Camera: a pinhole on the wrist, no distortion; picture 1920 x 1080 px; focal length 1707.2 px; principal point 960.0 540.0 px. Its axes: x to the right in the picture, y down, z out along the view. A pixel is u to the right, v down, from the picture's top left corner.
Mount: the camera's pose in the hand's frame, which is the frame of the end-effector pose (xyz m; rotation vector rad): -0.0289 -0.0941 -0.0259 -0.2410 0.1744 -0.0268
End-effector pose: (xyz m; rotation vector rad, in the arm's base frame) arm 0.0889 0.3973 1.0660 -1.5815 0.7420 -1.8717
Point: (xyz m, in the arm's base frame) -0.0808 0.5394 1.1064
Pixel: behind the camera
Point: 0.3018 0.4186 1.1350
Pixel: 870 437
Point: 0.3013 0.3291 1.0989
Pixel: 1105 972
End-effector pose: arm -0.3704 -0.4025 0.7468 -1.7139 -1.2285 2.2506
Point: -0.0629 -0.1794 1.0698
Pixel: behind the camera
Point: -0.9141 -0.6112 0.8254
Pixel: 879 33
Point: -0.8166 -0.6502 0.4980
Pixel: 1452 846
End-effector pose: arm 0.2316 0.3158 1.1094 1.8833 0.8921 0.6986
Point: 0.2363 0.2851 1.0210
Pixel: 607 653
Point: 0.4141 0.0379 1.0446
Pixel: 157 1021
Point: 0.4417 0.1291 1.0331
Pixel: 609 901
